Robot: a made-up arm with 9 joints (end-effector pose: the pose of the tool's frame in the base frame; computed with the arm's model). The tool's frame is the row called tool. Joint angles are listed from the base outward.
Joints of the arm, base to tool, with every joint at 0 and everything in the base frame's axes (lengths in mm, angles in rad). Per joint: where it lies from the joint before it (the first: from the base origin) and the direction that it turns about. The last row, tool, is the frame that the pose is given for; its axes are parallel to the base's.
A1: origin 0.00 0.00 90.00 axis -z
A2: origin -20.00 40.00 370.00 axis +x
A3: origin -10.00 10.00 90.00 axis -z
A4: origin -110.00 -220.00 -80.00 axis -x
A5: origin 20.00 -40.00 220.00 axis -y
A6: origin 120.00 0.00 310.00 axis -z
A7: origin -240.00 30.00 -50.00 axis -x
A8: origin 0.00 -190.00 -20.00 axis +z
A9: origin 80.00 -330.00 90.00 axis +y
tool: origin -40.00 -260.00 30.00
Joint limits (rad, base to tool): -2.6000..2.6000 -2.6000..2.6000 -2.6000..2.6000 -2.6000..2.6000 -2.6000..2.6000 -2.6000..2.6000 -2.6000..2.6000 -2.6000..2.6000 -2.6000..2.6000
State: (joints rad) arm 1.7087 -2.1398 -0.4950 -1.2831 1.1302 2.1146 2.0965 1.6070 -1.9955
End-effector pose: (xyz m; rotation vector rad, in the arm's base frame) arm 0.2538 -0.0002 1.2595 -0.9507 -0.0325 -1.7424
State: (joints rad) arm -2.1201 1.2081 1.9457 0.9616 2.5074 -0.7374 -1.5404 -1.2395 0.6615
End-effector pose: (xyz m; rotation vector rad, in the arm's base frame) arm 0.7981 -0.2026 0.5620 -0.4750 1.2201 1.2668
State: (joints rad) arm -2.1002 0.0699 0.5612 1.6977 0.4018 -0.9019 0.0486 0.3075 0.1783
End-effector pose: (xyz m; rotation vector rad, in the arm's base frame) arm -0.6756 0.3447 0.8748 2.3164 0.8023 -1.9120
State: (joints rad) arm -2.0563 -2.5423 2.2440 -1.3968 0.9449 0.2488 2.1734 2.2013 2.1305
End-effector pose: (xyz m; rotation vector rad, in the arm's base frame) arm 0.5326 -0.3920 0.2802 -0.6846 0.0784 0.3138
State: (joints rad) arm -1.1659 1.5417 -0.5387 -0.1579 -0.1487 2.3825 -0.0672 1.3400 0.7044
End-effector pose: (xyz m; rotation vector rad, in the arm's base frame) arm 0.4971 -0.3150 -0.0472 0.7995 1.8759 1.0411
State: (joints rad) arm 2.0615 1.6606 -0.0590 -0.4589 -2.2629 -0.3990 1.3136 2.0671 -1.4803
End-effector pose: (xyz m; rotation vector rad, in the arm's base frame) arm 0.1636 0.1540 0.4254 0.9938 -0.9529 2.5584
